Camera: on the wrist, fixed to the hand. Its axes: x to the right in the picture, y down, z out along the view.
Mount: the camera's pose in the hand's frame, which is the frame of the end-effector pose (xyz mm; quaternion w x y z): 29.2 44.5 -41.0 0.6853 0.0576 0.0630 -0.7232
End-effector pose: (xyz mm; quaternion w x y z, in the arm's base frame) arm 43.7 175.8 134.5 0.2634 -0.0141 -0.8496 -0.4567
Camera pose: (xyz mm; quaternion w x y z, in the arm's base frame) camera 48.2 163.3 200.4 0.0954 -0.6487 0.6022 0.4554
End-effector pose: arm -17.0 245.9 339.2 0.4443 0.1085 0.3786 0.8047
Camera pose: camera -83.1 234.0 337.6 0.8563 -0.2246 0.4123 0.2152
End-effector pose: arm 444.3 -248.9 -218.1 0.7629 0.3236 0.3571 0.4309
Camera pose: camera 402.5 -196.7 -212.2 0.7934 -0.0197 0.5517 -0.2566
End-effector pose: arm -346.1 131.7 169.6 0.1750 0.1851 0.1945 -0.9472
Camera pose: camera -342.0 103.5 108.8 0.5880 -0.0559 -0.2236 0.7753
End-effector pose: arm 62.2 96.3 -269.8 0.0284 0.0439 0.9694 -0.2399
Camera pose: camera 36.2 156.8 -256.4 0.2176 0.6542 -0.6841 0.2380
